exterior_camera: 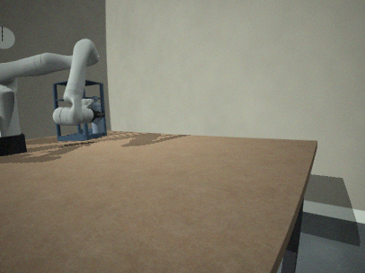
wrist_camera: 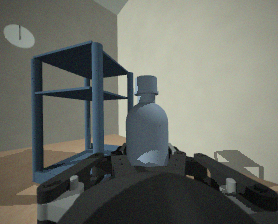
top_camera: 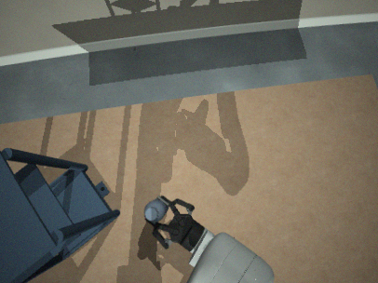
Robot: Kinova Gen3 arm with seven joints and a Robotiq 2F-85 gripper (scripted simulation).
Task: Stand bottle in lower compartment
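The shelving unit lies 80 mm ahead of my hand, 300 mm to the left of it and 40 mm above it. Round my hand: pale blue bottle: 30 mm above.
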